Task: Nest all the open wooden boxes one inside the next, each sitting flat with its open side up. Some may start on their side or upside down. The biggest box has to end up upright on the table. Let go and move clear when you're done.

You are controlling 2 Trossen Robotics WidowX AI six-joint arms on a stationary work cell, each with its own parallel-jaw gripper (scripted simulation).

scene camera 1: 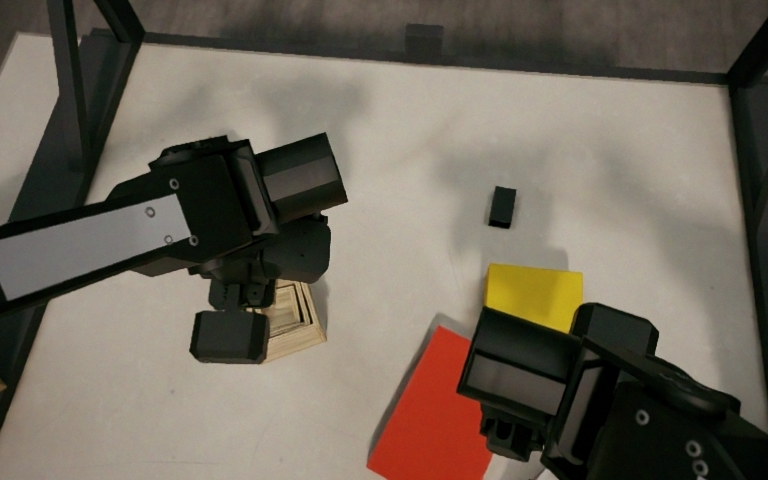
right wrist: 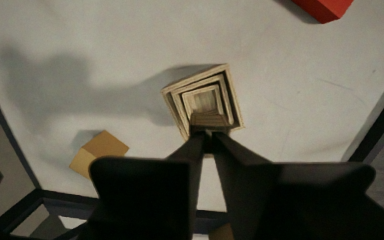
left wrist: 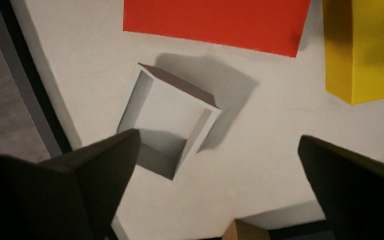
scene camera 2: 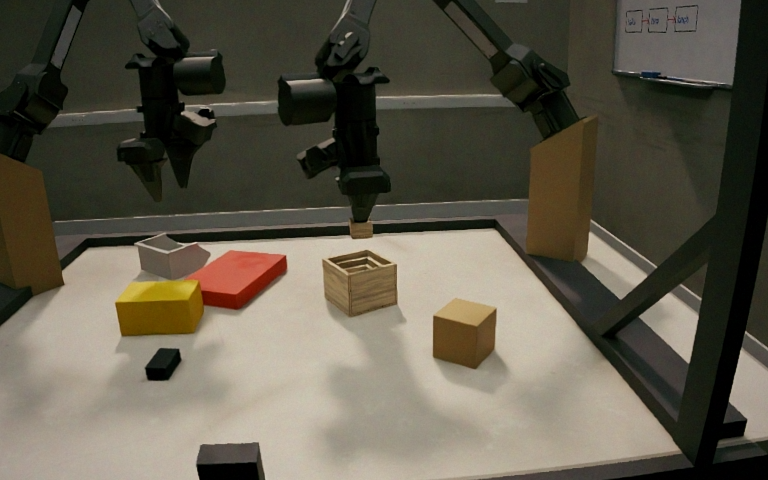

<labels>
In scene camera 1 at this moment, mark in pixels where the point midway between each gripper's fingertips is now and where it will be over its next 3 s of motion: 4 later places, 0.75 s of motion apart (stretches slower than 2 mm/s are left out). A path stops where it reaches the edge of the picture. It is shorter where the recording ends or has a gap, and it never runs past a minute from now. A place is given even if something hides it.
The left gripper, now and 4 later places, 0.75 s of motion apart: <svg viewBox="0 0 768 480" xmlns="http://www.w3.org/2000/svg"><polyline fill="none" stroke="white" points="564,441 446,343 402,245 420,183 454,159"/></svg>
The right gripper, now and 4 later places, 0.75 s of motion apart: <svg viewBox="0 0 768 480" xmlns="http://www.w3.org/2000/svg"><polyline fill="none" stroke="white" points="261,289 267,293 272,302 270,304 274,308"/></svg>
</labels>
